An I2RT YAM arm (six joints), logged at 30 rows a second.
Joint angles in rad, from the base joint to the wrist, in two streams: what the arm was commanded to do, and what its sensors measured. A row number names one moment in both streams.
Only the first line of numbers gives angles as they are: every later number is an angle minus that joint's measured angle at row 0.
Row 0, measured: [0.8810 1.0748 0.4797 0.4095 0.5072 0.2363]
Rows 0 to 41, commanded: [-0.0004 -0.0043 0.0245 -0.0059 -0.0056 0.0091]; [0.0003 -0.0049 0.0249 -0.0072 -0.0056 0.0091]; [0.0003 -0.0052 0.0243 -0.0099 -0.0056 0.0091]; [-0.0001 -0.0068 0.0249 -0.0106 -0.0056 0.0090]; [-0.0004 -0.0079 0.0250 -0.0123 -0.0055 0.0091]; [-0.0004 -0.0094 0.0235 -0.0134 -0.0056 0.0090]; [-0.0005 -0.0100 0.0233 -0.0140 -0.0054 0.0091]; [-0.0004 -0.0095 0.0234 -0.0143 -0.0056 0.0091]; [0.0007 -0.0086 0.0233 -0.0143 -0.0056 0.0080]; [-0.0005 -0.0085 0.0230 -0.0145 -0.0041 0.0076]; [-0.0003 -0.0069 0.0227 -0.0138 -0.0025 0.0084]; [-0.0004 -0.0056 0.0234 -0.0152 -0.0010 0.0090]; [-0.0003 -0.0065 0.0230 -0.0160 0.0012 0.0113]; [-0.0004 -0.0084 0.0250 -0.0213 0.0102 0.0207]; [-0.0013 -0.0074 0.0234 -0.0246 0.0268 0.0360]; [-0.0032 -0.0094 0.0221 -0.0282 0.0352 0.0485]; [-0.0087 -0.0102 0.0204 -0.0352 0.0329 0.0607]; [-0.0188 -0.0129 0.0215 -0.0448 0.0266 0.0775]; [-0.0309 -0.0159 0.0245 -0.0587 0.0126 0.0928]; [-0.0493 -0.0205 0.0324 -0.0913 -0.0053 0.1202]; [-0.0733 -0.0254 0.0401 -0.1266 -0.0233 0.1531]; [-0.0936 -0.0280 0.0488 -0.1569 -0.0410 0.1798]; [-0.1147 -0.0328 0.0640 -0.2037 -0.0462 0.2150]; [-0.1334 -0.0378 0.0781 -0.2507 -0.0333 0.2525]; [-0.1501 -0.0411 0.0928 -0.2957 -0.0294 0.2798]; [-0.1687 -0.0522 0.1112 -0.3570 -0.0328 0.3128]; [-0.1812 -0.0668 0.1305 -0.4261 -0.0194 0.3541]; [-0.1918 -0.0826 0.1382 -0.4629 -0.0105 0.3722]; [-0.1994 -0.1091 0.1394 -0.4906 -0.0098 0.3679]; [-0.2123 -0.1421 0.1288 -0.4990 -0.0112 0.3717]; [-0.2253 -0.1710 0.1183 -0.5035 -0.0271 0.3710]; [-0.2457 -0.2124 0.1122 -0.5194 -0.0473 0.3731]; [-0.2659 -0.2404 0.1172 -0.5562 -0.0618 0.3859]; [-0.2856 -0.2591 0.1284 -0.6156 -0.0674 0.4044]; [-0.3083 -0.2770 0.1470 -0.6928 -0.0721 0.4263]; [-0.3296 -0.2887 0.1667 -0.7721 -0.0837 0.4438]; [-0.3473 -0.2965 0.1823 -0.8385 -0.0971 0.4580]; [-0.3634 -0.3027 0.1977 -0.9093 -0.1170 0.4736]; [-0.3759 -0.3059 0.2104 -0.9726 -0.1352 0.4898]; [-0.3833 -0.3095 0.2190 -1.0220 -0.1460 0.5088]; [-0.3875 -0.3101 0.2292 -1.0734 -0.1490 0.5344]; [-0.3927 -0.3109 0.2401 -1.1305 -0.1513 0.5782]
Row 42, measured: [-0.3799 -0.3021 0.2064 -0.8717 -0.1080 0.4719]
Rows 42 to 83, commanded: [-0.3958 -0.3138 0.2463 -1.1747 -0.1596 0.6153]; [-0.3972 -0.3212 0.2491 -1.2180 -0.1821 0.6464]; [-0.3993 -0.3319 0.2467 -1.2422 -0.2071 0.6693]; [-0.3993 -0.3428 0.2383 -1.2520 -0.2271 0.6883]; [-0.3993 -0.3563 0.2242 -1.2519 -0.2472 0.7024]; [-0.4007 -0.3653 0.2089 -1.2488 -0.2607 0.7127]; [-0.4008 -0.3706 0.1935 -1.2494 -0.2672 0.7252]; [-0.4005 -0.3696 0.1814 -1.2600 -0.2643 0.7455]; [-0.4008 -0.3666 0.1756 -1.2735 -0.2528 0.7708]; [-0.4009 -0.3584 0.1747 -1.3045 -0.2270 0.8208]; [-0.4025 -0.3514 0.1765 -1.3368 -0.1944 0.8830]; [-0.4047 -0.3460 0.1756 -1.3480 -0.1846 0.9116]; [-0.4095 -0.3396 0.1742 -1.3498 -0.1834 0.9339]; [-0.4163 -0.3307 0.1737 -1.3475 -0.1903 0.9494]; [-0.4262 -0.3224 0.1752 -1.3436 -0.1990 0.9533]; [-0.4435 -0.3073 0.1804 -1.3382 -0.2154 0.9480]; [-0.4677 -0.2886 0.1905 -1.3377 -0.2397 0.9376]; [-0.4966 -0.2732 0.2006 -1.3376 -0.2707 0.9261]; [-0.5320 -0.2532 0.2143 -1.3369 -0.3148 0.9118]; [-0.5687 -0.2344 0.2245 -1.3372 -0.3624 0.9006]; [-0.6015 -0.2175 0.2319 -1.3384 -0.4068 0.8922]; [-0.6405 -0.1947 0.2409 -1.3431 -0.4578 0.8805]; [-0.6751 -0.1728 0.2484 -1.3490 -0.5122 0.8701]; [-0.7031 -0.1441 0.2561 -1.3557 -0.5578 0.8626]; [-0.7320 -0.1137 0.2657 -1.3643 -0.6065 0.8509]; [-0.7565 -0.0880 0.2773 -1.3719 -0.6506 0.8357]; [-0.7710 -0.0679 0.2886 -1.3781 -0.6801 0.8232]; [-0.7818 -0.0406 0.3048 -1.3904 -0.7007 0.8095]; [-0.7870 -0.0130 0.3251 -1.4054 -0.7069 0.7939]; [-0.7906 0.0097 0.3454 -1.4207 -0.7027 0.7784]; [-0.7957 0.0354 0.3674 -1.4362 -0.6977 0.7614]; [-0.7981 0.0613 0.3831 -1.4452 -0.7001 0.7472]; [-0.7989 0.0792 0.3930 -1.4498 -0.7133 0.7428]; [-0.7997 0.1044 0.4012 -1.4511 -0.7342 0.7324]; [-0.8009 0.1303 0.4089 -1.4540 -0.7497 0.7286]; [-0.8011 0.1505 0.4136 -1.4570 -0.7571 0.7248]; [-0.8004 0.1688 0.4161 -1.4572 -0.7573 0.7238]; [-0.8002 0.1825 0.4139 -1.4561 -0.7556 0.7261]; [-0.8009 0.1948 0.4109 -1.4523 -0.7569 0.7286]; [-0.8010 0.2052 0.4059 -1.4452 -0.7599 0.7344]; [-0.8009 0.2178 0.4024 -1.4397 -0.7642 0.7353]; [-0.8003 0.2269 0.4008 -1.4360 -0.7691 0.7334]
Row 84, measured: [-0.7976 0.2106 0.4044 -1.4134 -0.7336 0.7450]
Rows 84 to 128, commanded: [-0.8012 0.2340 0.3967 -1.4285 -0.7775 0.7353]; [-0.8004 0.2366 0.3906 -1.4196 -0.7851 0.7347]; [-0.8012 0.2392 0.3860 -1.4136 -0.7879 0.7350]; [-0.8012 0.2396 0.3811 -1.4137 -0.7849 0.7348]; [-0.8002 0.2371 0.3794 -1.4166 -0.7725 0.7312]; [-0.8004 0.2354 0.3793 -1.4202 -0.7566 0.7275]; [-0.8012 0.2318 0.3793 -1.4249 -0.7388 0.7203]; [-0.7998 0.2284 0.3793 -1.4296 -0.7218 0.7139]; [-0.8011 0.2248 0.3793 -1.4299 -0.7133 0.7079]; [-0.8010 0.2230 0.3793 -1.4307 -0.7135 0.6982]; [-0.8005 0.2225 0.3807 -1.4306 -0.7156 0.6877]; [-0.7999 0.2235 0.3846 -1.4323 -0.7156 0.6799]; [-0.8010 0.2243 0.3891 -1.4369 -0.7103 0.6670]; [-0.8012 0.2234 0.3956 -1.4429 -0.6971 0.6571]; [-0.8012 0.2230 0.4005 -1.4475 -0.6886 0.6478]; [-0.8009 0.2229 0.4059 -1.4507 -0.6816 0.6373]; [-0.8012 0.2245 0.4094 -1.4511 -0.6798 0.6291]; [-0.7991 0.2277 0.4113 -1.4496 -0.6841 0.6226]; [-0.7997 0.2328 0.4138 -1.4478 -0.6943 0.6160]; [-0.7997 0.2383 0.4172 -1.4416 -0.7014 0.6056]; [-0.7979 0.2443 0.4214 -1.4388 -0.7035 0.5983]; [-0.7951 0.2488 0.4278 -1.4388 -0.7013 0.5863]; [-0.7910 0.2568 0.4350 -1.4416 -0.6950 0.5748]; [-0.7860 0.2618 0.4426 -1.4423 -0.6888 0.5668]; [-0.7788 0.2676 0.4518 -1.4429 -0.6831 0.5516]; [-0.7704 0.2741 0.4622 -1.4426 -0.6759 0.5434]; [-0.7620 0.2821 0.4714 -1.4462 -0.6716 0.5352]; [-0.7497 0.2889 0.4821 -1.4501 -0.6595 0.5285]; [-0.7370 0.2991 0.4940 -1.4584 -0.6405 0.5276]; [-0.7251 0.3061 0.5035 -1.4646 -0.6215 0.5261]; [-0.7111 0.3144 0.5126 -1.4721 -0.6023 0.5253]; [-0.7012 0.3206 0.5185 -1.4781 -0.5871 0.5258]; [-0.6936 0.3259 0.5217 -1.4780 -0.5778 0.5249]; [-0.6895 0.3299 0.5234 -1.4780 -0.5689 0.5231]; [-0.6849 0.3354 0.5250 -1.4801 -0.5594 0.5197]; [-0.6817 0.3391 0.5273 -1.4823 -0.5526 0.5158]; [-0.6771 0.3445 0.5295 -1.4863 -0.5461 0.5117]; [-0.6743 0.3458 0.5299 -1.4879 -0.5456 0.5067]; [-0.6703 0.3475 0.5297 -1.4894 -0.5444 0.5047]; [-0.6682 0.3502 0.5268 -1.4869 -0.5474 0.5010]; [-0.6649 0.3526 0.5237 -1.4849 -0.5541 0.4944]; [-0.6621 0.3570 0.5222 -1.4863 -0.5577 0.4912]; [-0.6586 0.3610 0.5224 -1.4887 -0.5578 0.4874]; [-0.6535 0.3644 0.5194 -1.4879 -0.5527 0.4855]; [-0.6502 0.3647 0.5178 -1.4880 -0.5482 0.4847]
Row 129, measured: [-0.6645 0.3559 0.5066 -1.4580 -0.5711 0.5059]
